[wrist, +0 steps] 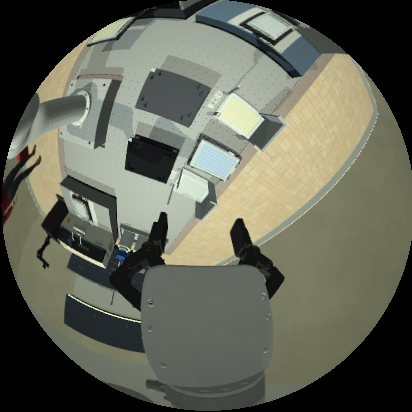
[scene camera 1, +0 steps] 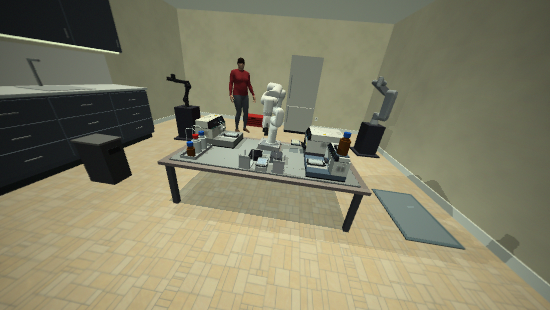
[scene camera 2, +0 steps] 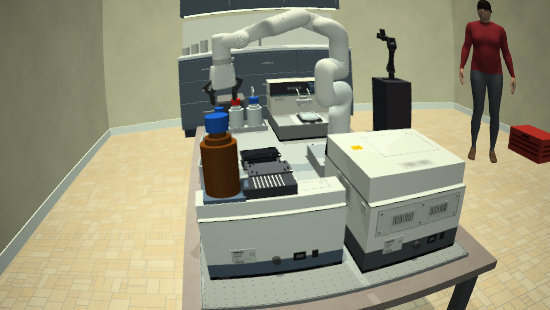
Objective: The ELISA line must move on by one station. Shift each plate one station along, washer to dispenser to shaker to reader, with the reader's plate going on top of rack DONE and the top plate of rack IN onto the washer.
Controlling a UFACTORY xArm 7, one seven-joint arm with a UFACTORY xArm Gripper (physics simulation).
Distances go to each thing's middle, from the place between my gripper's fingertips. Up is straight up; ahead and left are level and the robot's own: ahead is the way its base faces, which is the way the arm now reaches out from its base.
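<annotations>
Bluish plate [wrist: 208, 157]: hand 5 cm short of it, 25 cm above it.
</annotations>
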